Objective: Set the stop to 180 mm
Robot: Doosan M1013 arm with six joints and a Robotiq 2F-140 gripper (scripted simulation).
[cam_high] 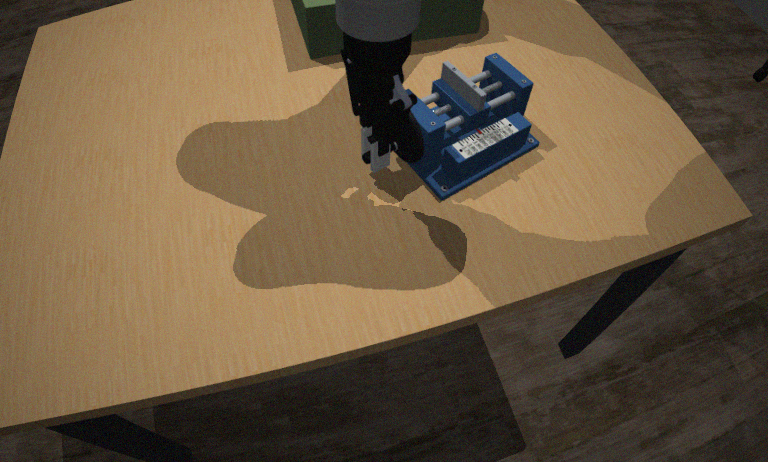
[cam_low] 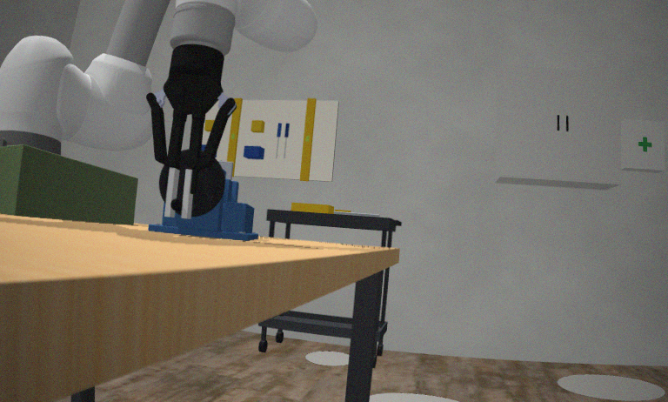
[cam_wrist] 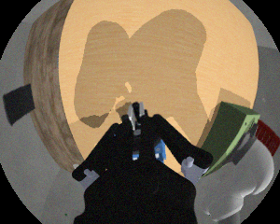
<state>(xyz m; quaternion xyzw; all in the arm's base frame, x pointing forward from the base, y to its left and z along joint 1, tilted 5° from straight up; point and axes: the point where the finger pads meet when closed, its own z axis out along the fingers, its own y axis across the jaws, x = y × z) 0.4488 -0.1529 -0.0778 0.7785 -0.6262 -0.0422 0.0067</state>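
Now: the handwheel 20 mm to the left of my hand and 10 mm below it. The rest, counted from my hand: stop plate 140 mm to the left, 30 mm above, 10 mm behind.
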